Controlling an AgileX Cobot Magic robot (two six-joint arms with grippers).
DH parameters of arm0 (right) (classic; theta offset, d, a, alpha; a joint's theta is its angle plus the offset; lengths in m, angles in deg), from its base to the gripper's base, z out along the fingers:
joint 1: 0 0.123 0 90
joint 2: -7.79 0 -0.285 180
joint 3: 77.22 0 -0.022 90
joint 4: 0 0.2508 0 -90
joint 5: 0 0 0.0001 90
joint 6: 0 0.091 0 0
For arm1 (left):
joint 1: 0 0.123 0 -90
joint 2: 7.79 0 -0.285 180
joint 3: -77.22 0 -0.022 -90
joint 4: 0 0.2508 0 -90
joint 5: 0 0 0.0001 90
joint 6: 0 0.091 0 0
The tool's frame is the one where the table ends.
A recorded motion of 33 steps. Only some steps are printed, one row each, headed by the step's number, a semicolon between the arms.
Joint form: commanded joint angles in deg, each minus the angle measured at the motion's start. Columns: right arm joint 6, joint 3, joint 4, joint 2, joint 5, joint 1; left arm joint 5, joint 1, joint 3, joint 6, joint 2, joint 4.
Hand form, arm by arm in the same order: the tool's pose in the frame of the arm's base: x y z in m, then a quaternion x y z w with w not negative. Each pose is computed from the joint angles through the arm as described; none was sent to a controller.
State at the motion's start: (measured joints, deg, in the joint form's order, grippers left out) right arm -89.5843 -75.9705 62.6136 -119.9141 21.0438 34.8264; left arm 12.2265 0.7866 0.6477 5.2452 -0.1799 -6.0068
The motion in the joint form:
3: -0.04 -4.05 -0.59 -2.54 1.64 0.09; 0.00 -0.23 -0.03 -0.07 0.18 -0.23
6: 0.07 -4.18 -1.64 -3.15 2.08 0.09; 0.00 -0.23 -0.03 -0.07 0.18 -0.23
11: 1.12 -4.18 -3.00 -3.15 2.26 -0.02; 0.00 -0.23 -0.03 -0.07 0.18 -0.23
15: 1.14 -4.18 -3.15 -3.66 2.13 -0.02; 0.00 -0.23 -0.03 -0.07 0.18 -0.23
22: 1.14 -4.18 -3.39 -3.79 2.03 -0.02; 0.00 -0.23 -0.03 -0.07 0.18 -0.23
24: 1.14 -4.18 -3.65 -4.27 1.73 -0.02; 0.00 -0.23 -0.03 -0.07 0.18 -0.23
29: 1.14 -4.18 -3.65 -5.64 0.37 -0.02; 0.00 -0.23 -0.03 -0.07 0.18 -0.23
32: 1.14 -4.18 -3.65 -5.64 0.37 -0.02; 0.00 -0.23 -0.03 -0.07 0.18 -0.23
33: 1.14 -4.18 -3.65 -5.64 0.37 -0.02; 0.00 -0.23 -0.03 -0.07 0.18 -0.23
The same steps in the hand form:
3: 0.3538 0.2849 0.1414 -0.54311 0.74654 0.17783 0.34071; 0.0555 -0.0016 0.1976 -0.00197 0.74633 -0.01070 0.66549
6: 0.3536 0.2850 0.1367 -0.55081 0.74457 0.17628 0.33340; 0.0555 -0.0016 0.1976 -0.00197 0.74633 -0.01070 0.66549
11: 0.3537 0.2838 0.1360 -0.55271 0.74543 0.17389 0.32954; 0.0555 -0.0016 0.1976 -0.00197 0.74633 -0.01070 0.66549
15: 0.3540 0.2838 0.1320 -0.55339 0.74686 0.17256 0.32586; 0.0555 -0.0016 0.1976 -0.00197 0.74633 -0.01070 0.66549
22: 0.3541 0.2836 0.1309 -0.55472 0.74662 0.17085 0.32504; 0.0555 -0.0016 0.1976 -0.00197 0.74633 -0.01070 0.66549
24: 0.3546 0.2834 0.1270 -0.55576 0.74769 0.16787 0.32236; 0.0555 -0.0016 0.1976 -0.00197 0.74633 -0.01070 0.66549
29: 0.3566 0.2827 0.1164 -0.55249 0.75379 0.15946 0.31802; 0.0555 -0.0016 0.1976 -0.00197 0.74633 -0.01070 0.66549
32: 0.3566 0.2827 0.1164 -0.55249 0.75379 0.15946 0.31802; 0.0555 -0.0016 0.1976 -0.00197 0.74633 -0.01070 0.66549
33: 0.3566 0.2827 0.1164 -0.55249 0.75379 0.15946 0.31802; 0.0555 -0.0016 0.1976 -0.00197 0.74633 -0.01070 0.66549

